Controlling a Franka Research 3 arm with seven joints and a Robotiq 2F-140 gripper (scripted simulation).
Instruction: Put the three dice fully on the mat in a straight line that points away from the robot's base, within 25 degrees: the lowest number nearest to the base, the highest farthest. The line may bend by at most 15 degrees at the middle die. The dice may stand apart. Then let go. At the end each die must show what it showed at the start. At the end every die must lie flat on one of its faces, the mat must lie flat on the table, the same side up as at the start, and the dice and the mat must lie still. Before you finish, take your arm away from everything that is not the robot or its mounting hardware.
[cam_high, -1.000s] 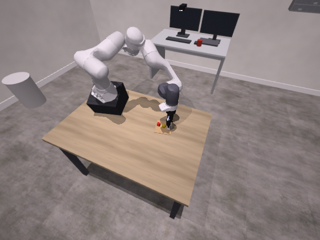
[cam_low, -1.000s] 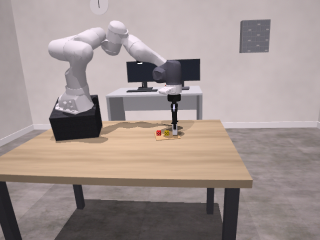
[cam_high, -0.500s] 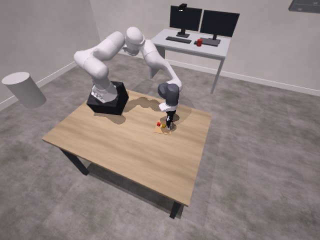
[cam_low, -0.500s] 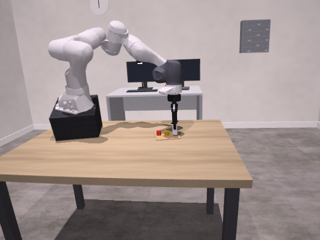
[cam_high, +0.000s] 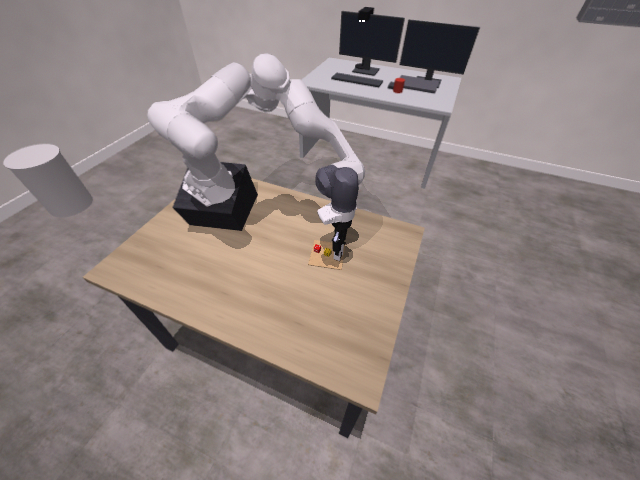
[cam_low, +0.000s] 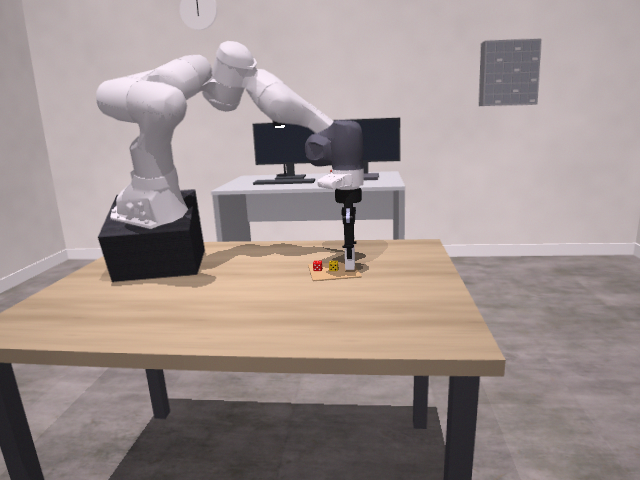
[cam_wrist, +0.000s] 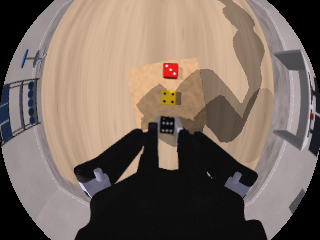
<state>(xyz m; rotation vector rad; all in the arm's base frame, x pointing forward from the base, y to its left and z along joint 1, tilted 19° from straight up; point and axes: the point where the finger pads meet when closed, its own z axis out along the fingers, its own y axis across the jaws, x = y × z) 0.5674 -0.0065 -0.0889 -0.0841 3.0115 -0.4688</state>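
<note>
Right now my hand is 2 cm above the black die. From my hand the other things lie so: yellow die 5 cm behind, 3 cm below; then red die 10 cm behind, 3 cm below; then tan mat 5 cm behind, 4 cm below.
</note>
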